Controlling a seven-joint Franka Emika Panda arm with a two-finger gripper.
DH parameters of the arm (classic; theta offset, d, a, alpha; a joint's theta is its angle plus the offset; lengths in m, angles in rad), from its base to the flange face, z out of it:
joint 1: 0 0.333 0 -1.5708
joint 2: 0 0 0 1.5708
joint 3: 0 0.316 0.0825 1.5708
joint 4: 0 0 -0.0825 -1.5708
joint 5: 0 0.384 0 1.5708
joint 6: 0 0 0.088 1.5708
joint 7: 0 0.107 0 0
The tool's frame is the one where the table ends.
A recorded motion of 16 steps. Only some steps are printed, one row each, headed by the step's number.
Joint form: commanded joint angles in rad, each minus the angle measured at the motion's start. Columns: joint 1, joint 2, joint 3, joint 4, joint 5, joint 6, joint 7.
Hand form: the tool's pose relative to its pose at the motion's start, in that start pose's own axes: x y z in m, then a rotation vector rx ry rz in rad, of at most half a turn. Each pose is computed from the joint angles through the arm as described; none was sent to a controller.
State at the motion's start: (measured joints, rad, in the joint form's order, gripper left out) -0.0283 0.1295 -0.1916 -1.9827 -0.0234 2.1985 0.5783
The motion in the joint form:
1: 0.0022 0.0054 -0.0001 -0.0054 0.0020 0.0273 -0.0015
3: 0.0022 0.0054 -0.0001 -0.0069 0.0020 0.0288 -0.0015
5: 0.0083 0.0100 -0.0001 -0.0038 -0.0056 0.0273 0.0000
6: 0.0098 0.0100 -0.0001 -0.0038 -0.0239 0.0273 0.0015
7: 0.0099 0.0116 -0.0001 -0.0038 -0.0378 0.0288 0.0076
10: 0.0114 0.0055 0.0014 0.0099 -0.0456 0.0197 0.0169
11: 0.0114 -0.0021 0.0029 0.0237 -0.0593 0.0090 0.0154
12: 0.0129 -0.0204 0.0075 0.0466 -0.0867 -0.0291 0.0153
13: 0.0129 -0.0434 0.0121 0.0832 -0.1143 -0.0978 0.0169
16: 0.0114 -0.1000 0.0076 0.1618 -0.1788 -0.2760 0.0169
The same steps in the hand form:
1: 0.0005 -0.0022 0.0031 0.0099 0.0135 -0.0028
3: 0.0003 -0.0021 0.0036 0.0099 0.0135 -0.0028
5: -0.0010 -0.0055 0.0049 0.0032 0.0147 -0.0122
6: -0.0012 -0.0058 0.0049 -0.0088 0.0227 -0.0233
7: -0.0008 -0.0056 0.0057 -0.0182 0.0290 -0.0258
10: 0.0007 -0.0079 -0.0033 -0.0164 0.0409 -0.0230
11: 0.0026 -0.0090 -0.0131 -0.0189 0.0554 -0.0326
12: 0.0028 -0.0104 -0.0311 -0.0340 0.0694 -0.0502
13: 0.0032 -0.0094 -0.0556 -0.0578 0.0746 -0.0600
16: 0.0034 0.0083 -0.1105 -0.1323 0.0714 -0.0565

